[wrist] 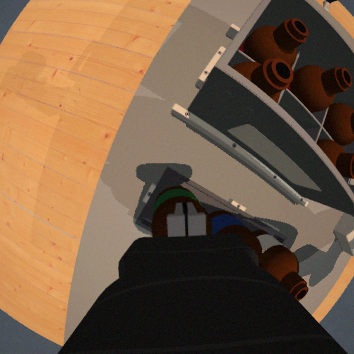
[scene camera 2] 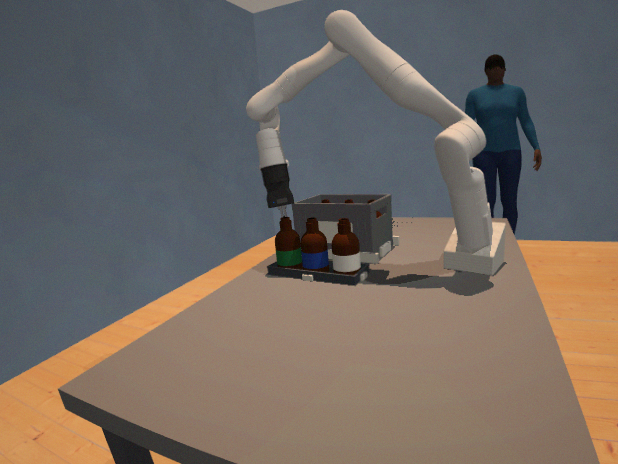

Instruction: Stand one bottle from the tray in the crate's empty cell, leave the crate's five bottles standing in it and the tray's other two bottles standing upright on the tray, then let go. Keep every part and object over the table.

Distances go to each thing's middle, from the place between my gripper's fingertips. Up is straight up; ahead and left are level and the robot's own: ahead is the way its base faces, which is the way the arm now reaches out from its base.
Scene:
Now: the blue-banded bottle (scene camera 2: 314, 250) 110 mm behind my hand, 20 mm to the left of it and 40 mm below it.

